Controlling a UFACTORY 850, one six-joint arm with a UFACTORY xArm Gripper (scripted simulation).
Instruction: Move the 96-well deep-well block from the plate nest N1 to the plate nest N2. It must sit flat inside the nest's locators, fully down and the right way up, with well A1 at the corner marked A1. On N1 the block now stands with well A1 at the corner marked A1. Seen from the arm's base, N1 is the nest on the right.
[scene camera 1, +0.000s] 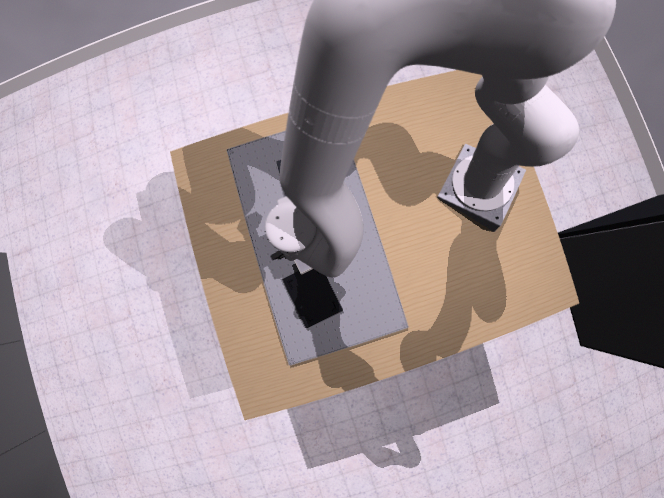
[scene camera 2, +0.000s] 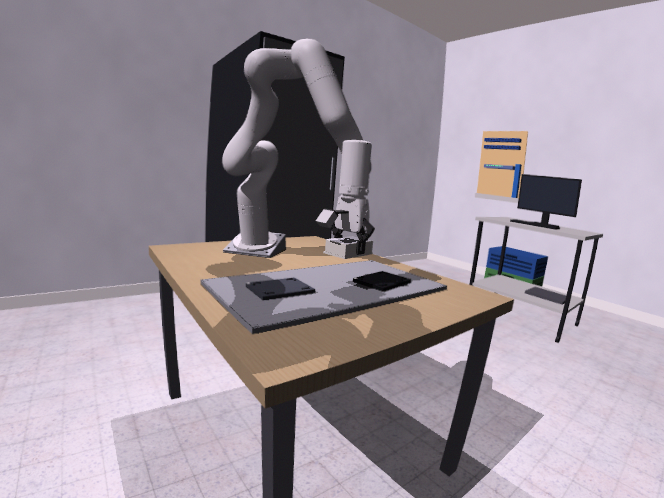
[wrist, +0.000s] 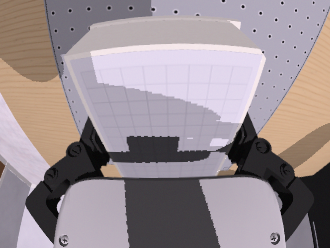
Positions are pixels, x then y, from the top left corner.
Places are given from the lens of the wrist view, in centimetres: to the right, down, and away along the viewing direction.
my gripper (wrist: 167, 107): 0, -1, 13
white deep-well block (wrist: 167, 95): 0, -1, 7
